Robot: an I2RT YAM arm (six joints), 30 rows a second.
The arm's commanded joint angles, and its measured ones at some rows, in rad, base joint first. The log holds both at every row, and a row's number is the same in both.
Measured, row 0:
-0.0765, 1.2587, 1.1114, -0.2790, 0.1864, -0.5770
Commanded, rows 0 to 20:
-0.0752, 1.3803, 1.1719, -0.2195, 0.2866, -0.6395
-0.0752, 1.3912, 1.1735, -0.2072, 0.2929, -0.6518
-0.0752, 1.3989, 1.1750, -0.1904, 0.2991, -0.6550
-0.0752, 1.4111, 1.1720, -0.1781, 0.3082, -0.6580
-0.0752, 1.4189, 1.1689, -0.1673, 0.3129, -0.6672
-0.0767, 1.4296, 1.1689, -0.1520, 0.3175, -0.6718
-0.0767, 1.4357, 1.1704, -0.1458, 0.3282, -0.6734
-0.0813, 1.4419, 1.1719, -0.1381, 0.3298, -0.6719
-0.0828, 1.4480, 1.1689, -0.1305, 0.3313, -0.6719
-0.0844, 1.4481, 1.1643, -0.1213, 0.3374, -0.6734
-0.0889, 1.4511, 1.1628, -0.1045, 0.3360, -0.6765
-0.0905, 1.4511, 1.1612, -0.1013, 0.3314, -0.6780
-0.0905, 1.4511, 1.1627, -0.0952, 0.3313, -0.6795
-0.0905, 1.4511, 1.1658, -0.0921, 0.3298, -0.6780
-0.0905, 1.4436, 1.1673, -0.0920, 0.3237, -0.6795
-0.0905, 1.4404, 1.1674, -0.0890, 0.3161, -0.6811
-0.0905, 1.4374, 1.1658, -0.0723, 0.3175, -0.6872
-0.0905, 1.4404, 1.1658, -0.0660, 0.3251, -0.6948
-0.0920, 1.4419, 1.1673, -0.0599, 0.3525, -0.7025
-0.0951, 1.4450, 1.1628, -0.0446, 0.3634, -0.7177
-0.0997, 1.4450, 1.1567, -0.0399, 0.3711, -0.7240
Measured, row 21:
-0.0868, 1.4487, 1.1320, -0.1230, 0.3225, -0.6849
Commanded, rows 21 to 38:
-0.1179, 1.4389, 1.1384, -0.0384, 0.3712, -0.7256
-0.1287, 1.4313, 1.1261, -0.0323, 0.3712, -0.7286
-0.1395, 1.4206, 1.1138, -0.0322, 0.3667, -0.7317
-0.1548, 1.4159, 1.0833, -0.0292, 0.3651, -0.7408
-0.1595, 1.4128, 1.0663, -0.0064, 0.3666, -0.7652
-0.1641, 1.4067, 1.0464, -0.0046, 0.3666, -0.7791
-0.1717, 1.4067, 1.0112, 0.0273, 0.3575, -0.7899
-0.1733, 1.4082, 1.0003, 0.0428, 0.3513, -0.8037
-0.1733, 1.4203, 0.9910, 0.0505, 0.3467, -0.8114
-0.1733, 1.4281, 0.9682, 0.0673, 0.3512, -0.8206
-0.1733, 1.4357, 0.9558, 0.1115, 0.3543, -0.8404
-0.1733, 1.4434, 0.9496, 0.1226, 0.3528, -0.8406
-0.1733, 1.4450, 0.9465, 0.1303, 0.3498, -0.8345
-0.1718, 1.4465, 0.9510, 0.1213, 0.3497, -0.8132
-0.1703, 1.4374, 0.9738, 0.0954, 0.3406, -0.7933
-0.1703, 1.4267, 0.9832, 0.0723, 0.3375, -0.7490
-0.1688, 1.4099, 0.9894, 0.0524, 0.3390, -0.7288
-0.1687, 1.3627, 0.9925, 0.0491, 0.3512, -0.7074
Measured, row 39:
-0.1741, 1.4475, 0.9417, 0.0212, 0.3401, -0.7883
